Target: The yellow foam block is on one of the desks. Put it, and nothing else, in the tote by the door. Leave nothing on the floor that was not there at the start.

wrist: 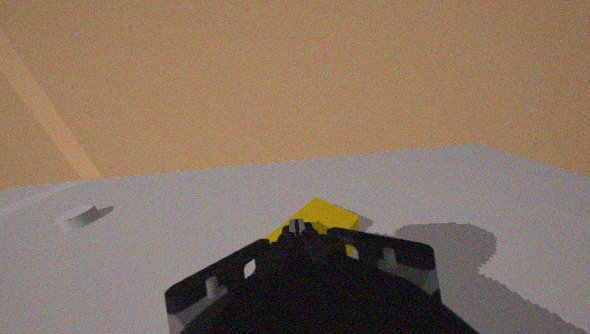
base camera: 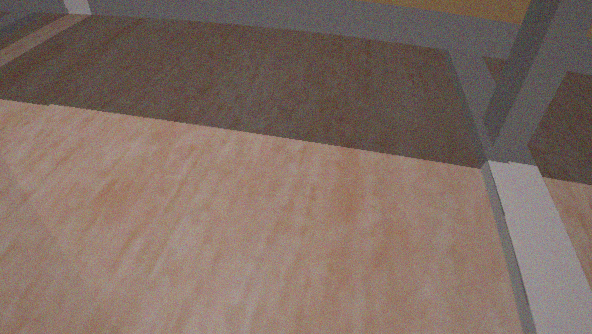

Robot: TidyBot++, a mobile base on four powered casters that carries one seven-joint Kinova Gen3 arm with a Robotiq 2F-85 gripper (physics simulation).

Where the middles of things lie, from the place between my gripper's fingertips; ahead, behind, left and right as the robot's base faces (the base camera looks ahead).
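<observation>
Yellow foam block point(wrist: 322, 215): 30 mm below my hand and 20 mm to the right of it.
</observation>
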